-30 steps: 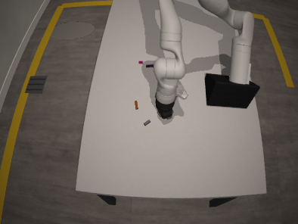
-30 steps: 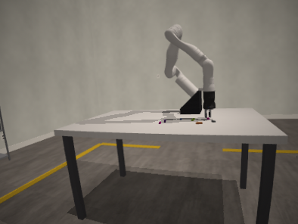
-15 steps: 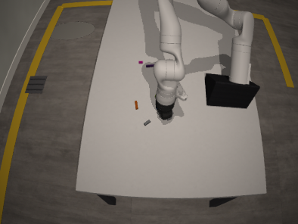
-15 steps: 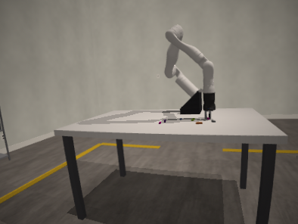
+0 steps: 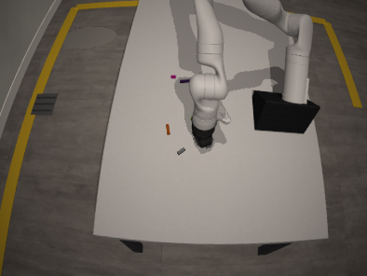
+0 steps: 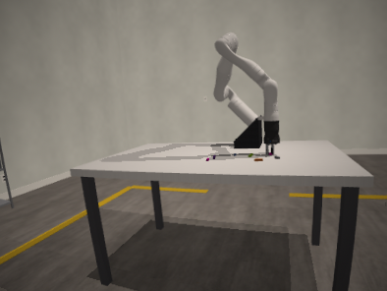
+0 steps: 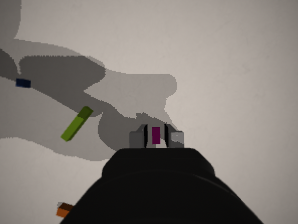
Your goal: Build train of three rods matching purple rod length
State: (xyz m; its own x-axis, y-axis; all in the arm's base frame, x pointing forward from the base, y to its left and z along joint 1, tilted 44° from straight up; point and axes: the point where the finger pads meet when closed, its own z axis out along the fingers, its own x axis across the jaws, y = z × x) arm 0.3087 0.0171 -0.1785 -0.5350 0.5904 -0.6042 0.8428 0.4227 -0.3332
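Now: hand 40 mm short of the small blue rod, 180 mm to the left of it and 10 mm above it. From my hand the other things lie so: lime rod (40 mm ahead, 90 mm to the right, 10 mm below); then grey rod (90 mm ahead, 40 mm to the left, 10 mm below); then orange rod (150 mm ahead, 40 mm to the right, 10 mm below).
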